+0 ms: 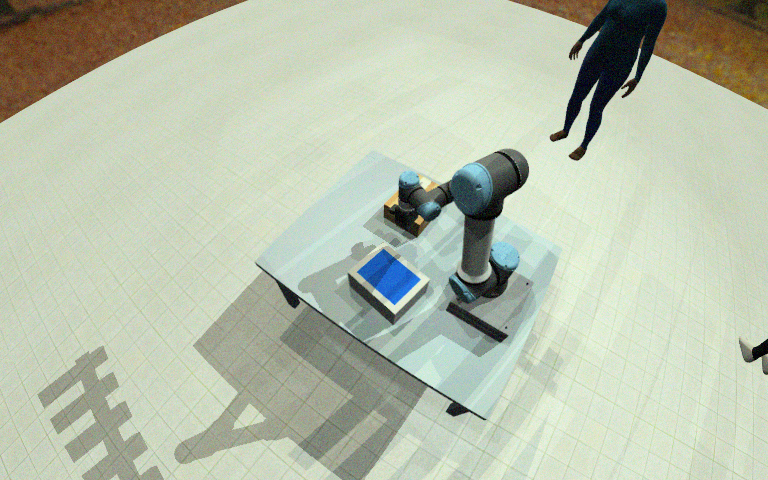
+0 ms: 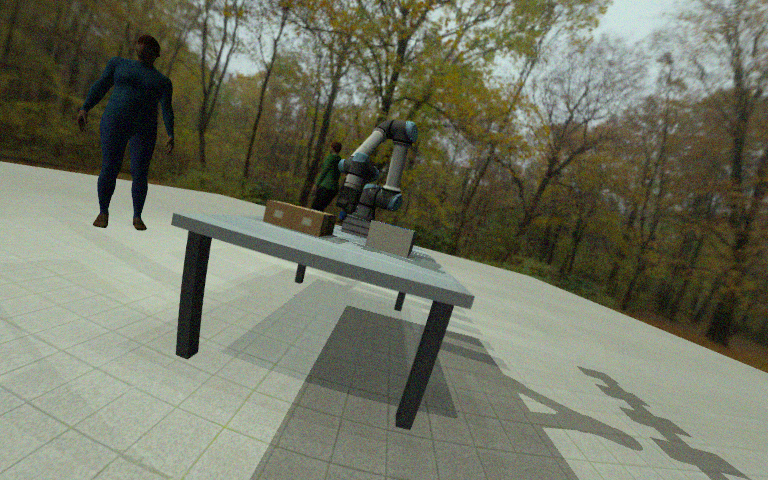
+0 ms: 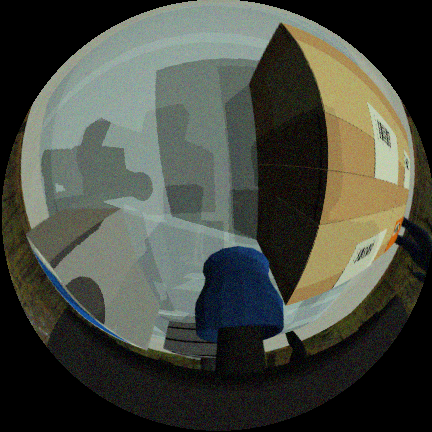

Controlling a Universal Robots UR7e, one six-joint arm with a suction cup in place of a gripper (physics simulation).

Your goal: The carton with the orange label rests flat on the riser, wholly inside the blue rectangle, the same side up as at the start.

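Frame: origin at the arm's base, x left, y back, z up, level; millimetres.
Seen in the pictures: hand, its tool point: (image 2: 341, 218) (image 3: 235, 272); arm's base, origin of its link: (image 2: 362, 219).
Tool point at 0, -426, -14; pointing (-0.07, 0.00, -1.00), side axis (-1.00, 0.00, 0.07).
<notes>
Offsets run from my tool point to a thing's top centre, as dx, dy, dz. Level surfaces: height alone.
The brown carton @[-99, -106, +6] (image 1: 420, 225) (image 2: 298, 218) (image 3: 354, 160) lies flat on the table at the back, its white barcode labels and orange label @[-263, +5, +6] (image 3: 393, 238) on the upper face. My suction cup (image 3: 238, 289) (image 1: 405, 211) is low beside the carton's shadowed side face, by its near corner. It is not on the upper face, and I see no seal on the carton. The grey riser @[+249, +108, +29] (image 1: 382, 305) (image 2: 389, 238) (image 3: 104, 261) with the blue rectangle @[+249, +108, +29] (image 1: 388, 276) (image 3: 60, 289) stands nearer the table's front, with nothing on it.
The table @[dz -91] (image 1: 301, 238) (image 2: 287, 243) carries the arm's base (image 1: 482, 281) on a dark plate at the right. A person in dark blue (image 1: 596, 71) (image 2: 154, 95) stands on the floor beyond the table. Another person in green (image 2: 327, 176) stands behind the arm.
</notes>
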